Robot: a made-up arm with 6 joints.
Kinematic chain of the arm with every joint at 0, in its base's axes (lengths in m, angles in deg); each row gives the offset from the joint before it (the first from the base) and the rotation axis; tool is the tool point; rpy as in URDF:
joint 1: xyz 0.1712 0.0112 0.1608 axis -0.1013 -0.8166 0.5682
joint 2: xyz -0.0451 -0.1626 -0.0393 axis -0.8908 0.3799 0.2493
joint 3: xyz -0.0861 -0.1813 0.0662 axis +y
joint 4: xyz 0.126 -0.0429 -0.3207 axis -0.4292 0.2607 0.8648
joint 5: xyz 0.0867 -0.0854 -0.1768 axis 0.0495 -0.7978 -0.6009
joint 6: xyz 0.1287 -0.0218 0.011 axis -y
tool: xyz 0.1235 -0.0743 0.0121 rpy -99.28 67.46 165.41
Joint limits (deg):
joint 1: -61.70..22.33
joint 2: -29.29..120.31
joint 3: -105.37..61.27
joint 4: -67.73..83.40
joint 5: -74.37..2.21
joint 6: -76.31..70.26
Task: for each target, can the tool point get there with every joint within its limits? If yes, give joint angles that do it. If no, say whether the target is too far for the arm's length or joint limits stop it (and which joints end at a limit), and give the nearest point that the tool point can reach.
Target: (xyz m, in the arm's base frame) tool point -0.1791 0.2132 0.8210
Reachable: no: joint limits stop it (at a limit: joint 1, joint 2, joint 3, joint 4, joint 5, joint 6) | nearest point 0.0179 -0.1117 0.8068 | short by 0.380 m
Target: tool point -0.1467 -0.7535 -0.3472
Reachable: yes | joints 4.35 25.81 40.64 -48.63 -58.94 -55.75
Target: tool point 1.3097 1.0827 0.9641
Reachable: no: too far | nearest point 0.6696 0.4251 0.5112 | short by 1.023 m
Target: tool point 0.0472 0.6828 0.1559
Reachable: no: joint limits stop it (at a limit: joint 1, joint 3, joint 5) | nearest point 0.3927 0.4955 0.1717 | short by 0.393 m
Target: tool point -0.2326 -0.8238 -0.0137
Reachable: yes | joints -16.60 55.06 37.43 30.25 -21.25 -33.95
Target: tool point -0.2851 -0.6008 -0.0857
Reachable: yes | joints -40.03 43.62 31.27 26.72 -8.55 33.56
